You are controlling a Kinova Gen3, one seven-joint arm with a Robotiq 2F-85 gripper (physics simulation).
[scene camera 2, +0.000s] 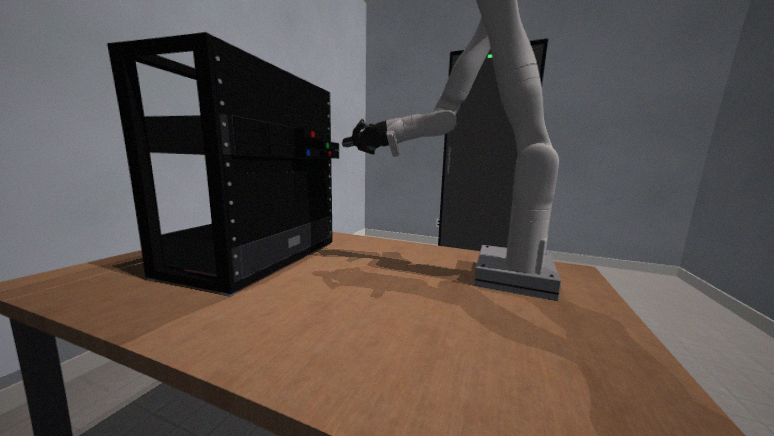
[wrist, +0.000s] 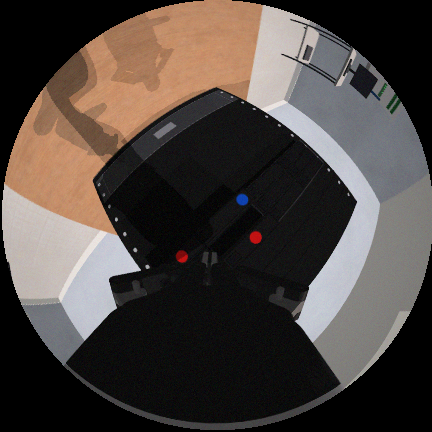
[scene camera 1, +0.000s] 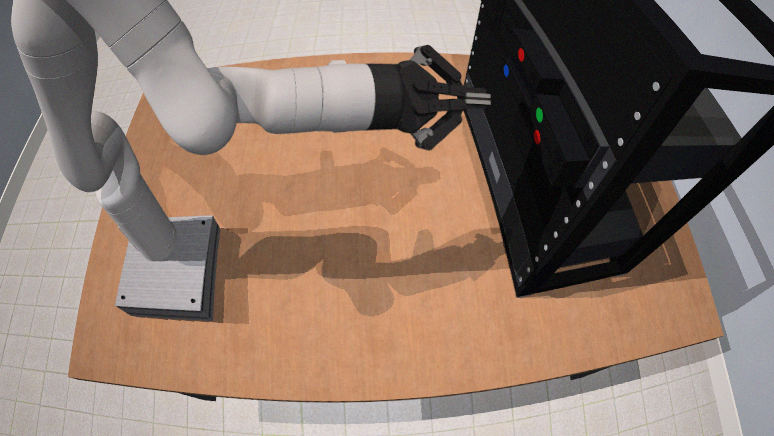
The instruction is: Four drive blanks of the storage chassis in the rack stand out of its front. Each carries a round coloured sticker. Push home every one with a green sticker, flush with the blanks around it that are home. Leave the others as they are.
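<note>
The rack (scene camera 1: pixel 590 208) (scene camera 2: pixel 216 162) holds the storage chassis (scene camera 2: pixel 254 138). One blank with a green sticker (scene camera 1: pixel 539 114) (scene camera 2: pixel 327 145) stands out of its front; in the wrist view this sticker is hidden behind the fingers. Close below it is a protruding blank with a red sticker (scene camera 1: pixel 537 136) (scene camera 2: pixel 329 153) (wrist: pixel 181 256). Another red sticker (scene camera 1: pixel 521 54) (scene camera 2: pixel 312 133) (wrist: pixel 255 237) and a blue sticker (scene camera 1: pixel 506 70) (scene camera 2: pixel 308 152) (wrist: pixel 242 199) mark the other two. My gripper (scene camera 1: pixel 478 98) (scene camera 2: pixel 347 141) (wrist: pixel 209 260) is shut and empty, its fingertips a short way before the rack front, apart from the blanks.
The rack stands on the wooden table (scene camera 1: pixel 346 346) (scene camera 2: pixel 411 352) (wrist: pixel 200 45). A lower panel with a light label (scene camera 1: pixel 493 166) (scene camera 2: pixel 294 241) (wrist: pixel 164 130) is near the rack's foot. The arm's base plate (scene camera 1: pixel 162 281) (scene camera 2: pixel 517 284) is bolted opposite the rack front.
</note>
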